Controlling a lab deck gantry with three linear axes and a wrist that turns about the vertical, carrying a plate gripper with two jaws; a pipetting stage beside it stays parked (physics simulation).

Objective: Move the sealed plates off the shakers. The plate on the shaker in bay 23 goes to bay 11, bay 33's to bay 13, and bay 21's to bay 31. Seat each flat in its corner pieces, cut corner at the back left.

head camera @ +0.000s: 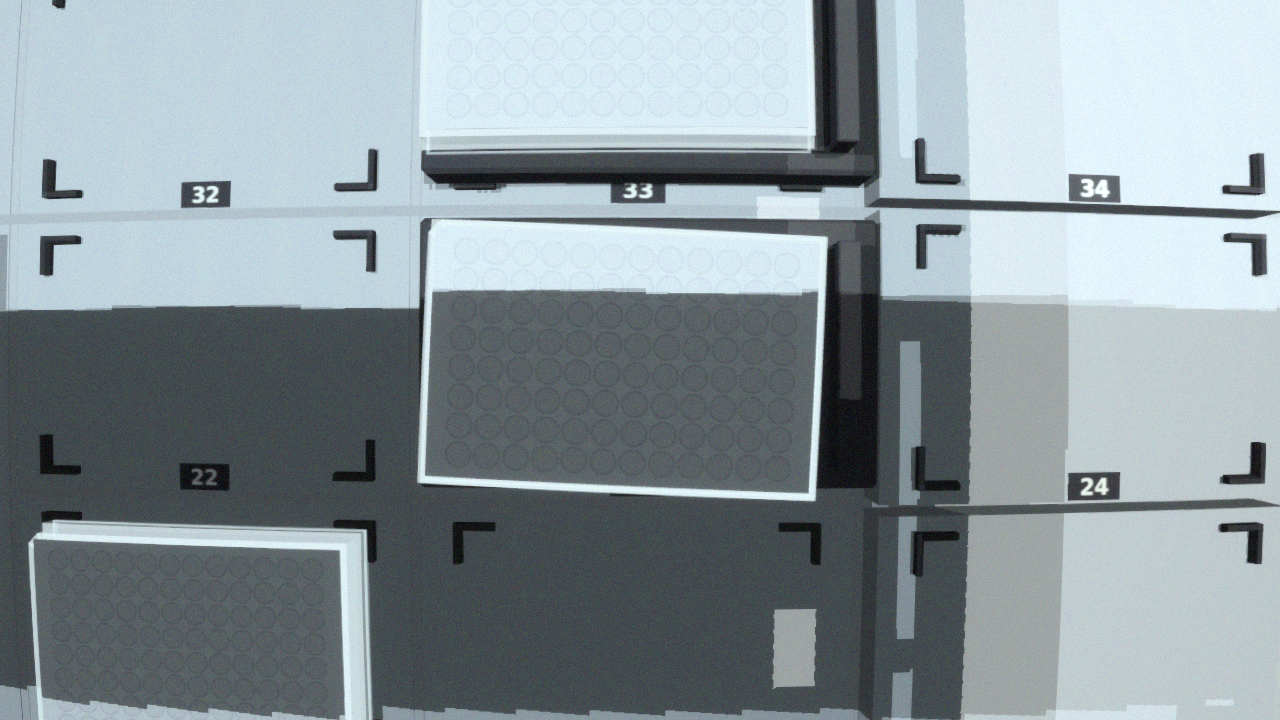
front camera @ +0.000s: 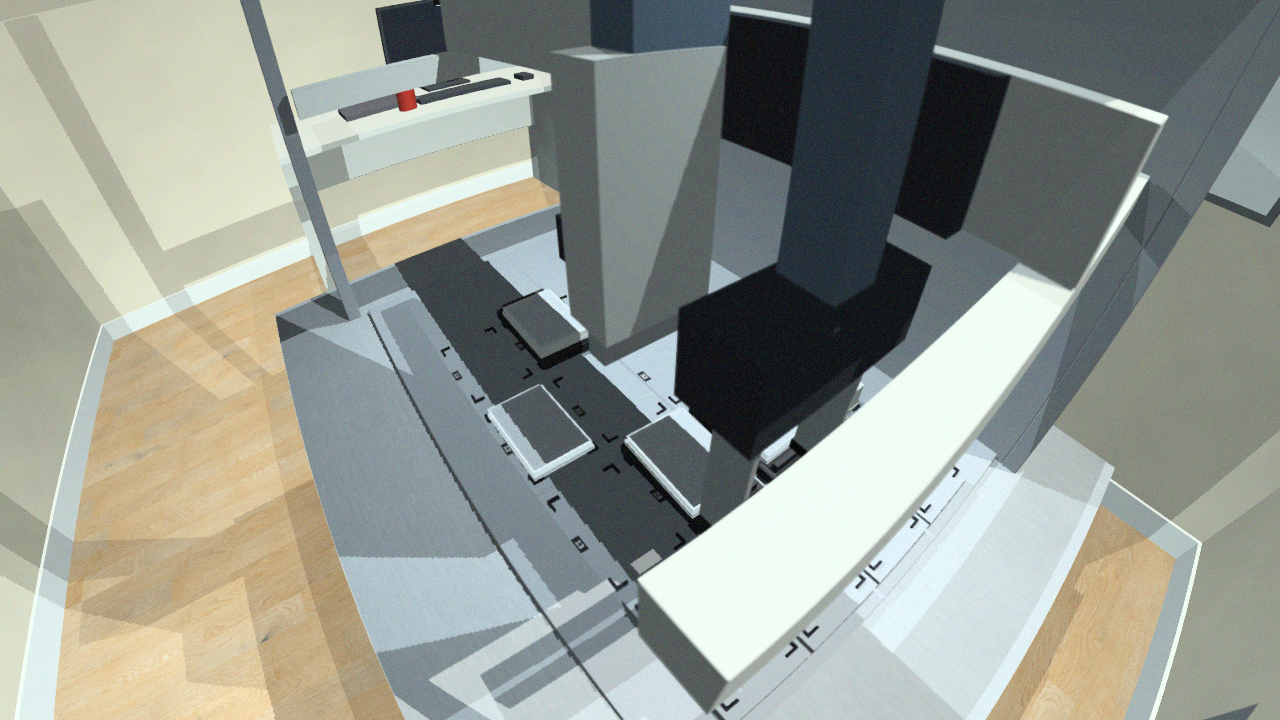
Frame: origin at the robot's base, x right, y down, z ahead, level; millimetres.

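Where they show: robot's base, link origin: [front camera: 443,351].
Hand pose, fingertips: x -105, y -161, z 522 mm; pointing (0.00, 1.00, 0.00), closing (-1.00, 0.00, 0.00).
Note:
Things, the pixels of their top centre, and the offset from my fingertips. "spot": a spot on its surface instead.
- bay 23, surface spot: [head camera: 622,376] [front camera: 684,456] spot: dx -39, dy +124, dz -135 mm
- Bay 33's plate, top centre: [head camera: 616,6] [front camera: 754,408] dx -155, dy +124, dz -137 mm
- Bay 21's plate, top centre: [front camera: 544,316] dx -44, dy +124, dz -453 mm
- Bay 13, surface spot: [head camera: 626,591] spot: dx +42, dy +161, dz -134 mm
The sealed plate of bay 23 [front camera: 662,447] [head camera: 622,376] lies on its dark shaker [head camera: 854,438], turned slightly clockwise relative to it in the head view. Bay 33's plate [front camera: 781,445] [head camera: 617,80] lies squarely on its shaker [head camera: 644,168]. Bay 21's plate [front camera: 539,322] rests on its shaker further left in the front view. My gripper [front camera: 776,465] looks open, its two jaws apart, with bay 33's plate showing between them; the jaw tips are hidden by the white front beam. The gripper does not show in the head view. Bay 13 [head camera: 626,591] holds no plate.
Another plate [front camera: 541,428] [head camera: 192,617] sits in bay 12, slightly turned, close to bays 11 and 13. A tall grey column [front camera: 644,205] stands over the back left of the deck and hides part of it. The white beam [front camera: 859,456] crosses the front view.

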